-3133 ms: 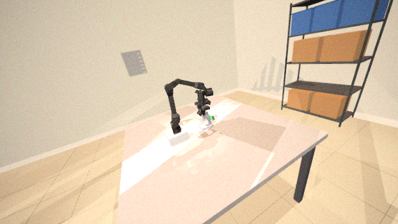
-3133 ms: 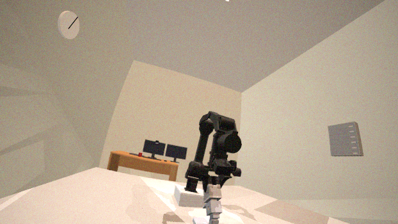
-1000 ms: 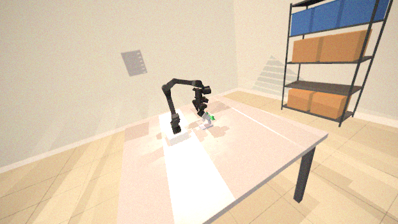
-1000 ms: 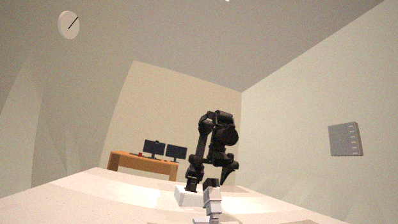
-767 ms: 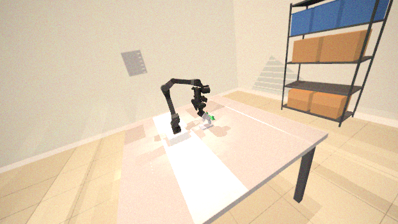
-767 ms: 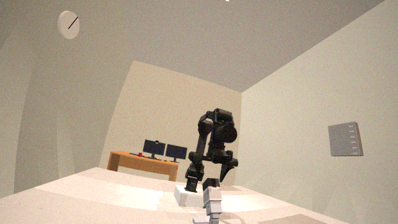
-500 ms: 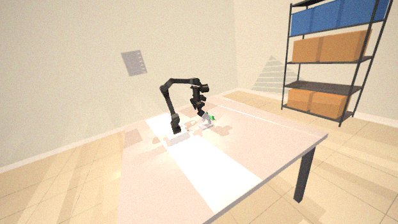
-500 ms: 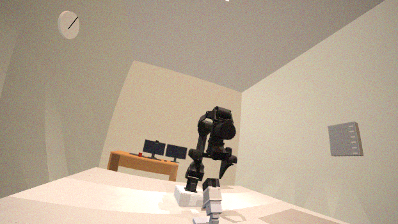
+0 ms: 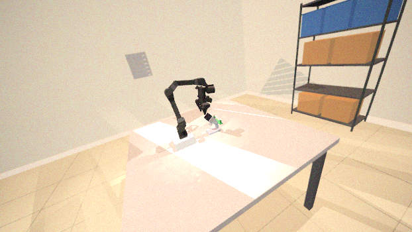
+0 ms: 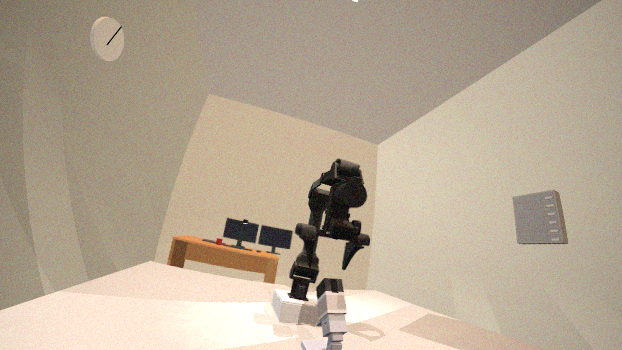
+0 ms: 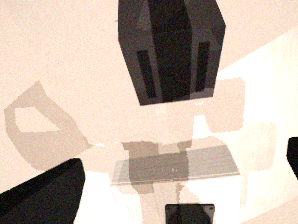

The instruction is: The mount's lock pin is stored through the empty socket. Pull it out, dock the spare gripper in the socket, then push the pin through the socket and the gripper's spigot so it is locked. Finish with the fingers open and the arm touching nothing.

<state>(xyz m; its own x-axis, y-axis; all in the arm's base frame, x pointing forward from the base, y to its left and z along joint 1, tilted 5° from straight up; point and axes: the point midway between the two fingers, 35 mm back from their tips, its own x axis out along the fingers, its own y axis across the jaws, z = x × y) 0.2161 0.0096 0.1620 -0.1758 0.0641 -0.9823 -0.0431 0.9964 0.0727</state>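
My gripper tip is 17 cm short of the green part, 17 cm above it and 14 cm to the right of it. Also, from my gripper tip: spare gripper: 8 cm below, 6 cm ahead; then mount: 14 cm below, 8 cm ahead, 1 cm to the left.
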